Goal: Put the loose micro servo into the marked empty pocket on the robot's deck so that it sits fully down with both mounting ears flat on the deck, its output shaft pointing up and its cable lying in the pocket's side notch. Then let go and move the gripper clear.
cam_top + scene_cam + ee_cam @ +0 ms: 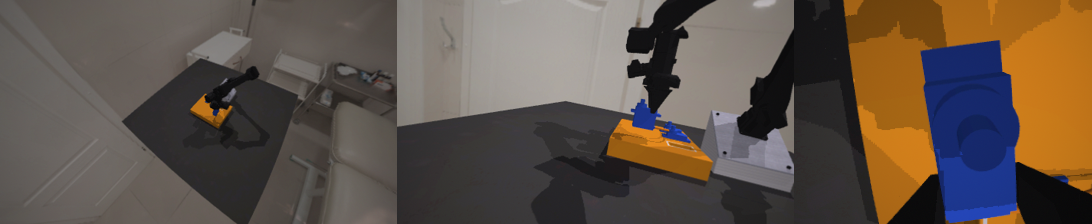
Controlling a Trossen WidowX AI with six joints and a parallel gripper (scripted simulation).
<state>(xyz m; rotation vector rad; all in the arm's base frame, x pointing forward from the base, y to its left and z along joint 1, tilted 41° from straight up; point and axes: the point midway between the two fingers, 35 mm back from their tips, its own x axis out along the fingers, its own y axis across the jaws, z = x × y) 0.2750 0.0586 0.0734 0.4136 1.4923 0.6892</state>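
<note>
The orange deck is 10 cm below my gripper tip, 7 cm to the right of it and 2 cm ahead of it.
</note>
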